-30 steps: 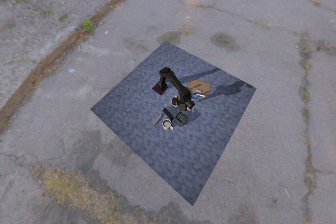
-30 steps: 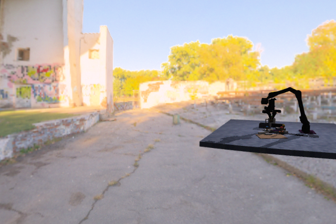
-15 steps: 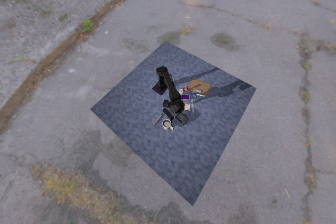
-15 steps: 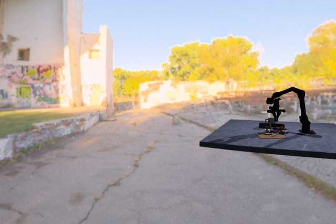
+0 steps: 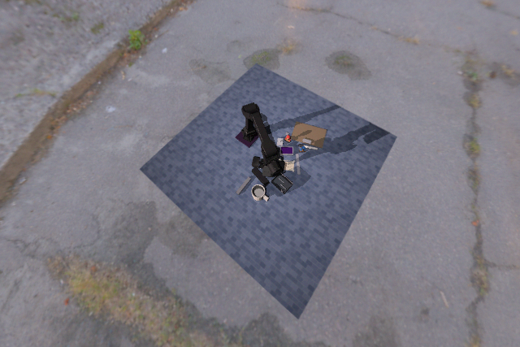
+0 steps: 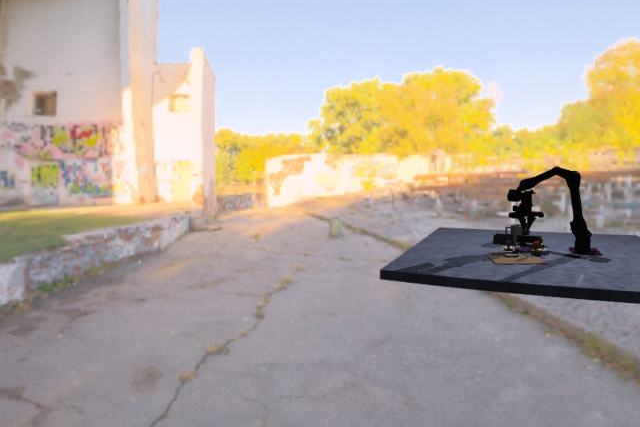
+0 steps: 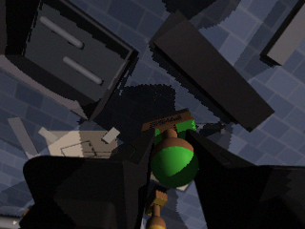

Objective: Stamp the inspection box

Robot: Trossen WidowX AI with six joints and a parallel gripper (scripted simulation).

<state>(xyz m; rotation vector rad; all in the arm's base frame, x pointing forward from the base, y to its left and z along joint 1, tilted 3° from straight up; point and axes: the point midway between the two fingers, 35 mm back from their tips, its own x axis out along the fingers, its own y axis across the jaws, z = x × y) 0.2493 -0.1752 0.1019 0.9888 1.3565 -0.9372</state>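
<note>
The long black block lies 60 mm below my gripper tip, 50 mm to the right of it and 30 mm behind it. The rest, counted from my gripper tip: mug 150 mm to the right, 40 mm below, 30 mm ahead; dark tray 110 mm ahead, 60 mm below, 20 mm to the right; cream card 110 mm to the left, 80 mm below, 80 mm ahead.
</note>
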